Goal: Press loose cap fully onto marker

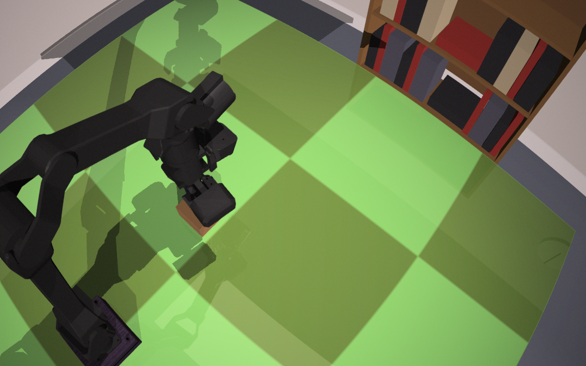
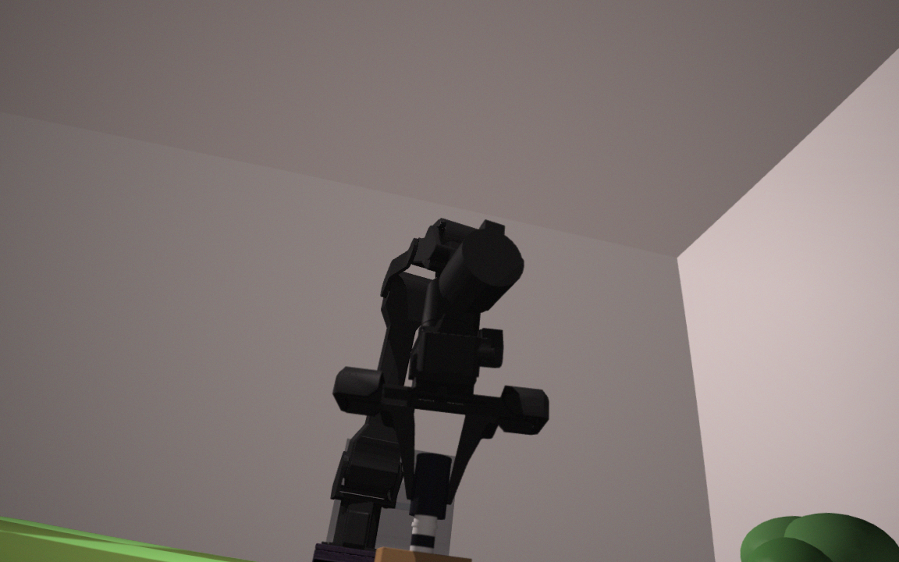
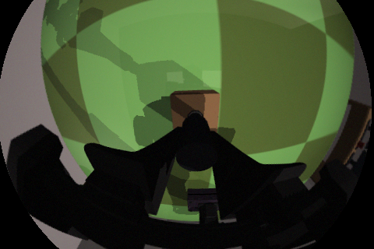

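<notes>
Right now my gripper tip is right at the white marker. Round my gripper tip: black cap (10 mm above).
</notes>
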